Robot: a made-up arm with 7 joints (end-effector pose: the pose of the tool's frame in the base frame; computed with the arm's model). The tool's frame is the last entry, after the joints.
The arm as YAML. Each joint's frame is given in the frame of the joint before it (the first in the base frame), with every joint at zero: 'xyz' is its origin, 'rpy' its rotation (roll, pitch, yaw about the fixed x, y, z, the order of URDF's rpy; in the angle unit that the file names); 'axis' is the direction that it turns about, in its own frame. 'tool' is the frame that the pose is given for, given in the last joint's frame.
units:
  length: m
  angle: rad
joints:
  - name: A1
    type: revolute
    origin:
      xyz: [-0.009, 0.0, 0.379]
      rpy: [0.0, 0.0, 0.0]
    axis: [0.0, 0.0, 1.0]
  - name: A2
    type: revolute
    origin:
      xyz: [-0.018, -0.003, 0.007]
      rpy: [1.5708, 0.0, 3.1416]
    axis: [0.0, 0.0, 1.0]
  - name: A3
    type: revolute
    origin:
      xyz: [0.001, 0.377, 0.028]
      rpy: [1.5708, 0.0, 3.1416]
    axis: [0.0, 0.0, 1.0]
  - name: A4
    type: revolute
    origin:
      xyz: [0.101, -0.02, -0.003]
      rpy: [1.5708, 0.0, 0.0]
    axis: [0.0, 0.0, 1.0]
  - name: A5
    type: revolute
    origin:
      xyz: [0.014, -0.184, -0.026]
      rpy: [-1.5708, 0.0, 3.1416]
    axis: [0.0, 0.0, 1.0]
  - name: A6
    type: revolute
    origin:
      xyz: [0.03, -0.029, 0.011]
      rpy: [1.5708, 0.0, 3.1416]
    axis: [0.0, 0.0, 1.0]
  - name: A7
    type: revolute
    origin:
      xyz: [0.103, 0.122, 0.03]
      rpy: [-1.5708, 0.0, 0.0]
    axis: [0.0, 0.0, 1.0]
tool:
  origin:
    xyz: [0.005, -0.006, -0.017]
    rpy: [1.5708, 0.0, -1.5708]
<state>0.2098 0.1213 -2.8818 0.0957 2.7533 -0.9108 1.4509</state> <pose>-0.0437 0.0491 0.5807 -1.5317 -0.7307 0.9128</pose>
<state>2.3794 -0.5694 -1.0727 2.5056 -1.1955 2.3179 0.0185</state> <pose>0.4060 0.0009 0.8024 -1.8129 0.0948 1.8552</pose>
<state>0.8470 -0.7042 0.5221 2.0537 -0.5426 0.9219 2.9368</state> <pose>-0.2063 0.0909 1.0110 0.4947 -0.6961 -0.9833</pose>
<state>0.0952 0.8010 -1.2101 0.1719 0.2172 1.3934 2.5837</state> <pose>0.0377 -0.0145 0.3894 -2.9924 -0.2036 -2.7367</pose>
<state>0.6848 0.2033 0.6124 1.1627 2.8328 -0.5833 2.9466</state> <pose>0.0827 0.2867 0.5324 -1.9478 0.2182 -3.0741</pose>
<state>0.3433 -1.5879 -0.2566 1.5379 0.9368 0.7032 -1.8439</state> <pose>-0.3574 -0.1868 0.8096 1.6029 0.5262 1.0804</pose>
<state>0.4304 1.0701 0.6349 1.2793 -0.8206 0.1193 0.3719</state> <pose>0.2418 0.4656 0.2852 -1.9642 -0.3265 2.7799</pose>
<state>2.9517 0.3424 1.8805 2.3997 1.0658 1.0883 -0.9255</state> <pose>-0.0896 -0.3135 1.0195 2.7671 0.1495 0.9222</pose>
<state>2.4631 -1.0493 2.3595 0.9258 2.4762 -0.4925 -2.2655</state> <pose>0.0230 -0.3419 0.3515 -1.4636 1.0095 0.1466</pose>
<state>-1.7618 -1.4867 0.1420 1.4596 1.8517 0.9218 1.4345</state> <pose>0.1932 0.3070 0.8491 1.3619 -1.0085 -2.9590</pose>
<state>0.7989 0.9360 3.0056 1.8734 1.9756 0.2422 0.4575</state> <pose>-0.0134 0.1725 0.9870 1.4549 -0.2353 1.6446</pose>
